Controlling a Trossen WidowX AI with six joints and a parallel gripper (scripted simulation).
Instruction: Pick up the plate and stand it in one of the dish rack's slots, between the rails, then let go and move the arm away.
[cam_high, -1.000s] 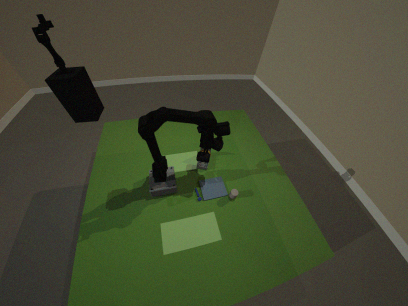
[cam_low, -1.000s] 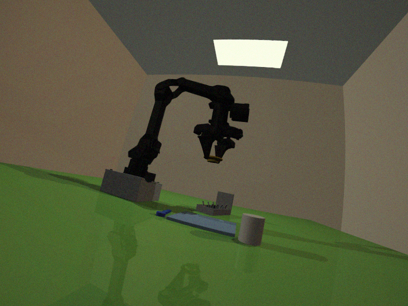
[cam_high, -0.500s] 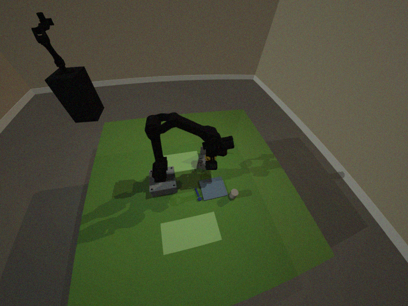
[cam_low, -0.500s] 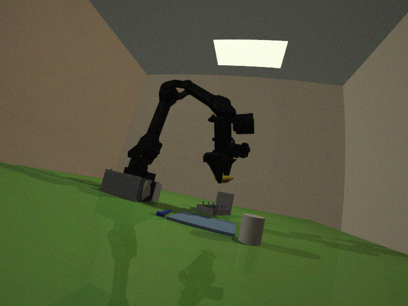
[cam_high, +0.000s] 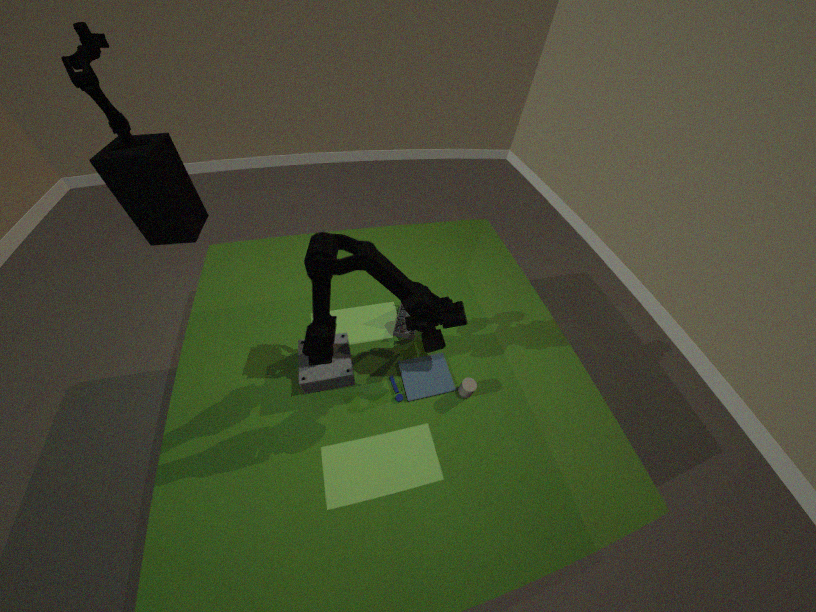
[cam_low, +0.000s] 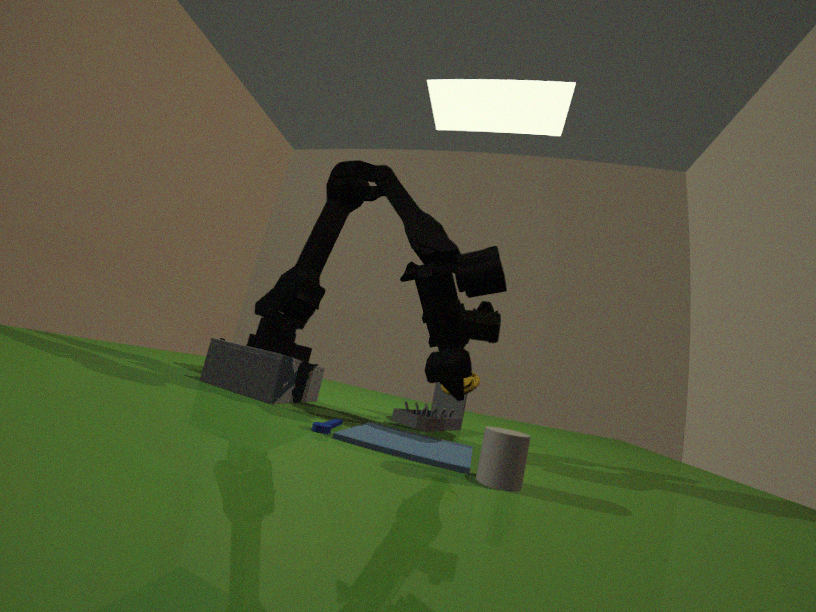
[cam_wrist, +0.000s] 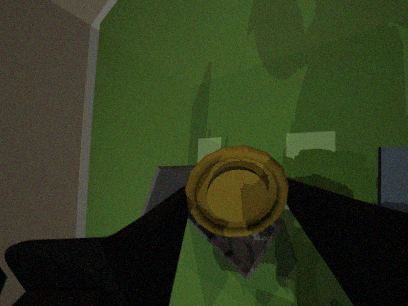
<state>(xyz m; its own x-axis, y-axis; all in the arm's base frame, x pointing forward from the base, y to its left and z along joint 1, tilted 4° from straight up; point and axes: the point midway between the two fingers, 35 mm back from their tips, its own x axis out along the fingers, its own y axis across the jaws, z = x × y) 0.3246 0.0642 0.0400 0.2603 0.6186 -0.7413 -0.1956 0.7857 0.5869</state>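
The dish rack is 50 mm behind my gripper tip, 40 mm to the left of it and 60 mm below it. The rest, counted from my gripper tip: yellow plate 10 mm above; blue flat board 30 mm behind, 160 mm to the right, 80 mm below; blue spoon 120 mm behind, 200 mm to the right, 80 mm below.
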